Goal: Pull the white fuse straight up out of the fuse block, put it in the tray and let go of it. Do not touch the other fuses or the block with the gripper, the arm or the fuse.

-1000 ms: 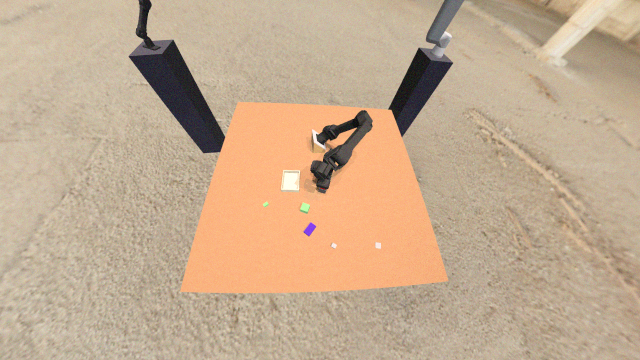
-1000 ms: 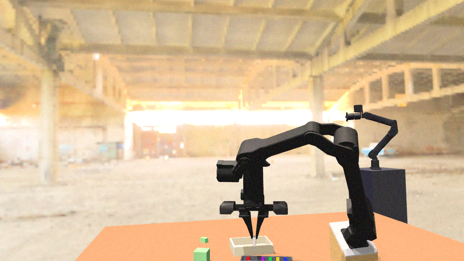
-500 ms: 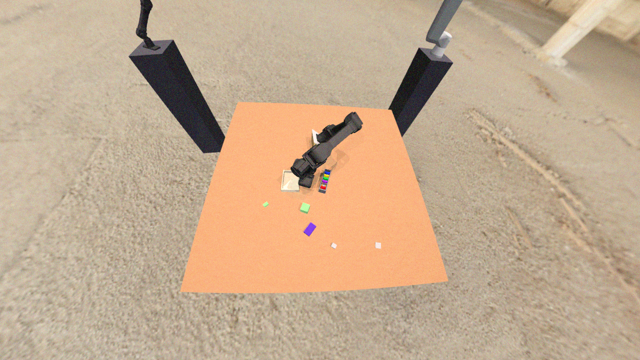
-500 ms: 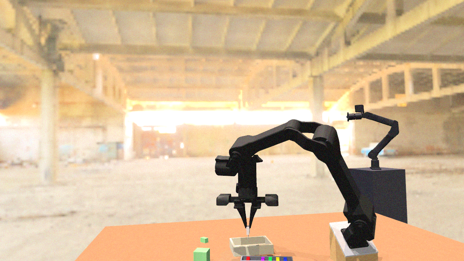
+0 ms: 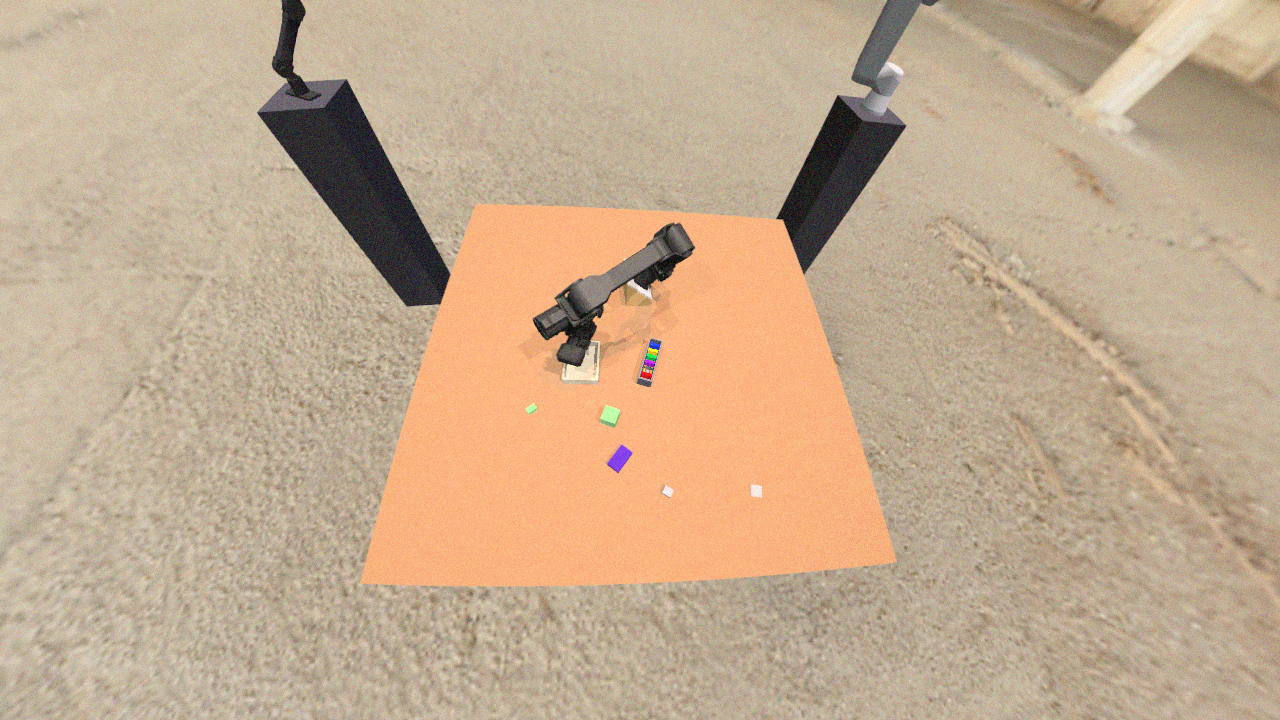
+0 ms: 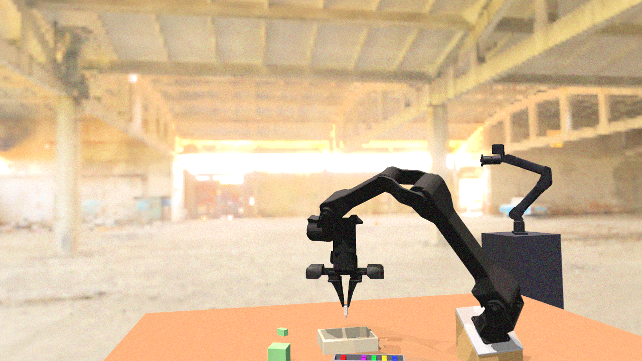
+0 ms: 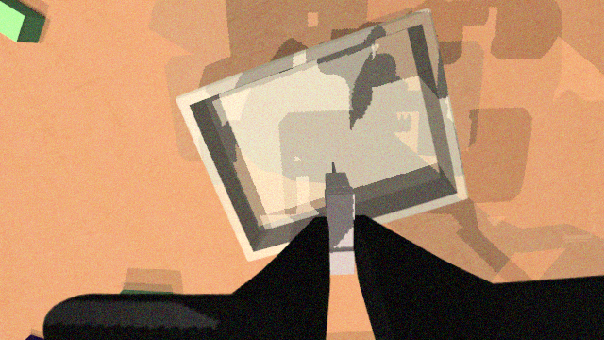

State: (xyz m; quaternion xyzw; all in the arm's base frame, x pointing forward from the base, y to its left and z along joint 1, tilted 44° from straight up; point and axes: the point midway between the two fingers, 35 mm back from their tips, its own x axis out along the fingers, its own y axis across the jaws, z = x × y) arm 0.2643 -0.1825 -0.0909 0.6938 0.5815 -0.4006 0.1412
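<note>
Right now the cream tray is 90 mm below my gripper tip and 10 mm to the right of it. The rest, counted from my gripper tip: small green cube 150 mm to the right, 130 mm ahead, 90 mm below; then white fuse 10 mm below.
</note>
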